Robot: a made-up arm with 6 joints. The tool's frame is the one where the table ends. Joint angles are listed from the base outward.
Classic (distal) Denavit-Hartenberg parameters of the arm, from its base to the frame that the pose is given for. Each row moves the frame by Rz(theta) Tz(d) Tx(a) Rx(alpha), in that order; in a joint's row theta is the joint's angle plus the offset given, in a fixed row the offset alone. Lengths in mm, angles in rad.
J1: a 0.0  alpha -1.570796  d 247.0  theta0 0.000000
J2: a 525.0  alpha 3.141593  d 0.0  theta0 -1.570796
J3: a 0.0  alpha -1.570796  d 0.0  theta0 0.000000
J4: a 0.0  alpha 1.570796  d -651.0  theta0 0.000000
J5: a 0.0  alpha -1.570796  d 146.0  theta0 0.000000
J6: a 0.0  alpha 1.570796  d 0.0  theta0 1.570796
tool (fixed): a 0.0  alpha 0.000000  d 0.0  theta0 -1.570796
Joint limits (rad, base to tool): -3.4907..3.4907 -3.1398..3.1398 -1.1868..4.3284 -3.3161..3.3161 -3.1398..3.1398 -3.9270..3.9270
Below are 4 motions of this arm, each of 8 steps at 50 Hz.
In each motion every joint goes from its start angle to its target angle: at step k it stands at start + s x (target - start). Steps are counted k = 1, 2, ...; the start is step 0. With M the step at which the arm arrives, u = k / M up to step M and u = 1 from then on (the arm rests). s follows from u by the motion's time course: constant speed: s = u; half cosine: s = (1 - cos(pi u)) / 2; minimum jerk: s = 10 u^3 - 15 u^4 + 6 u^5.
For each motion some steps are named. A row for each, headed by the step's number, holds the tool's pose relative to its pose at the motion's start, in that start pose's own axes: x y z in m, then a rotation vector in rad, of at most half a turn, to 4 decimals.
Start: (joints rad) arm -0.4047 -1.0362 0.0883 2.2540 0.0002 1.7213
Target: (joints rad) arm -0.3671 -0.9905 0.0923 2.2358 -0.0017 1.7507
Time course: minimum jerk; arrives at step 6
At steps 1, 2, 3, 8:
1: 0.0010 -0.0004 0.0009 0.0008 -0.0006 -0.0014
2: 0.0057 -0.0021 0.0053 0.0048 -0.0034 -0.0084
3: 0.0135 -0.0053 0.0127 0.0113 -0.0080 -0.0201
8: 0.0267 -0.0114 0.0252 0.0224 -0.0156 -0.0405

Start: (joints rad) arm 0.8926 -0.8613 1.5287 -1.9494 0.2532 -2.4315
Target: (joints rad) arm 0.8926 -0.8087 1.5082 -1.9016 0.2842 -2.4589
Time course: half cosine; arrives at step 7
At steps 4, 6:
4: -0.0008 0.0466 0.0109 -0.0223 0.0055 0.0475
6: -0.0021 0.0725 0.0168 -0.0350 0.0085 0.0734

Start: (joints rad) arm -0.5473 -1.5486 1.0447 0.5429 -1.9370 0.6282
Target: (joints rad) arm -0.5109 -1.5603 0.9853 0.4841 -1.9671 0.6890
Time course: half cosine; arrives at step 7
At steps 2, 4, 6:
2: 0.0097 -0.0048 0.0002 -0.0164 0.0050 0.0208
4: 0.0317 -0.0151 0.0004 -0.0531 0.0152 0.0680
6: 0.0495 -0.0229 0.0003 -0.0826 0.0223 0.1061

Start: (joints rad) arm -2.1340 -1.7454 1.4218 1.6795 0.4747 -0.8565
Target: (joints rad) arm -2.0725 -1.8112 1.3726 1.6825 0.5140 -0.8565
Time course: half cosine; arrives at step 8
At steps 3, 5, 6, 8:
3: -0.0127 -0.0223 -0.0043 -0.0027 0.0033 -0.0068
5: -0.0292 -0.0495 -0.0092 -0.0062 0.0074 -0.0152
6: -0.0365 -0.0609 -0.0112 -0.0077 0.0092 -0.0187
8: -0.0431 -0.0711 -0.0129 -0.0091 0.0108 -0.0219

